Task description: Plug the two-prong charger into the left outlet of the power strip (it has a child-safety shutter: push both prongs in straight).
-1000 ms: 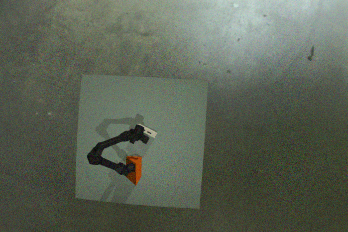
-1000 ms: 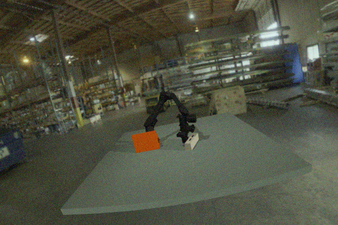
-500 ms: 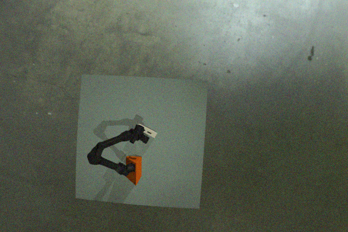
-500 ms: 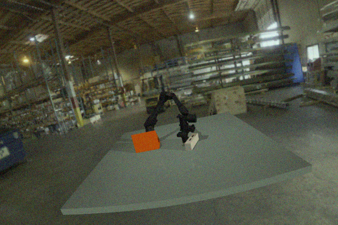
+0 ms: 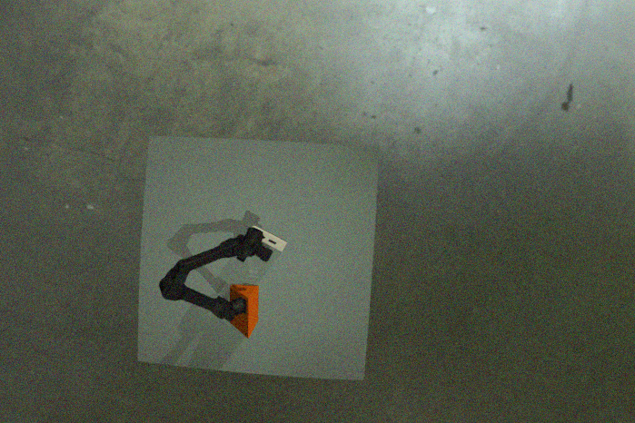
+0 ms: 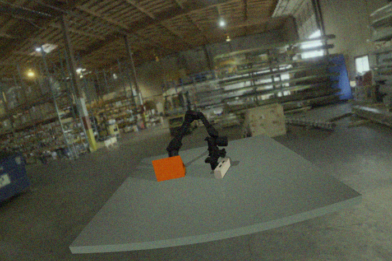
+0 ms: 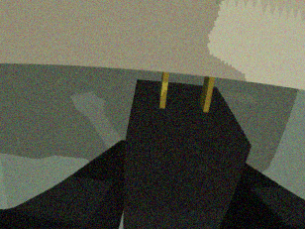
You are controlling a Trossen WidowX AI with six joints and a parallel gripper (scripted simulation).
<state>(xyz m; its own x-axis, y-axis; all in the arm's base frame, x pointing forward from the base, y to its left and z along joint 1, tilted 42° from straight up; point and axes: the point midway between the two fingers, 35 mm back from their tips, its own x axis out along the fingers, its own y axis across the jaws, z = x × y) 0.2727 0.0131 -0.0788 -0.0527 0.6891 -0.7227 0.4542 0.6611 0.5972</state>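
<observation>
My gripper tip is 2 cm short of the dark two-prong charger, 1 cm to the left of it and 1 cm below it.
</observation>
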